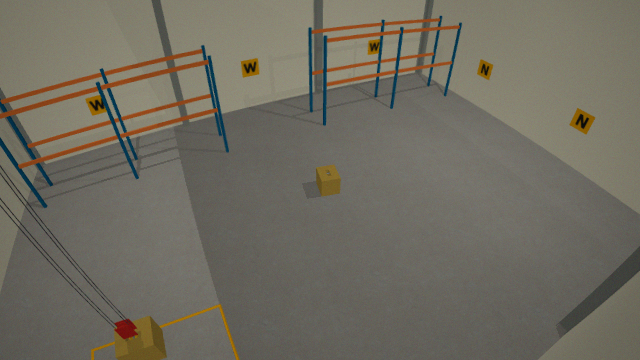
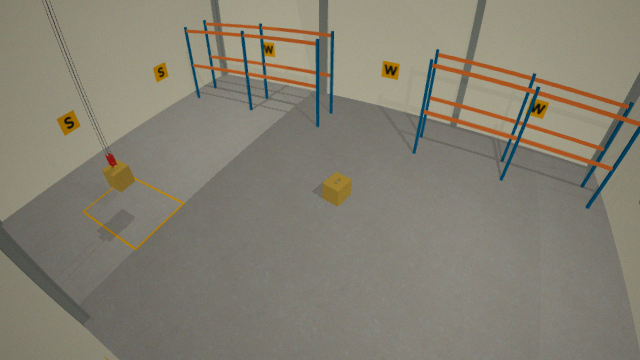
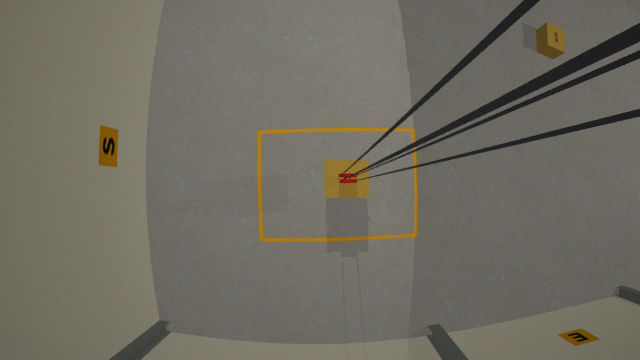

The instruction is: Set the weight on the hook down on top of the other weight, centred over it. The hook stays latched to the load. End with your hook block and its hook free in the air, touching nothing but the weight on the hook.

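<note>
My hook block (image 1: 125, 328) (image 2: 111, 160) (image 3: 348, 178) is red and hangs on the ropes. Its hook is shut on a yellow box-shaped weight (image 1: 151, 339) (image 2: 120, 179) (image 3: 332, 189). This weight hangs level in the air, with its shadow on the floor apart from it. The other weight (image 1: 328, 184) (image 2: 337, 191) (image 3: 550, 42) is a similar yellow box. It stands upright on the darker floor near the hall's middle, well to one side of the hanging weight, with a small lug on its top. The hook itself is small and partly hidden by the block.
A yellow-outlined floor rectangle (image 1: 190, 316) (image 2: 159, 191) (image 3: 260, 185) lies below the hanging weight. Two blue and orange racks stand along the W wall: one rack (image 1: 117, 130) (image 2: 317, 82) towards the S wall, the other rack (image 1: 325, 80) (image 2: 520, 133) towards the N wall.
</note>
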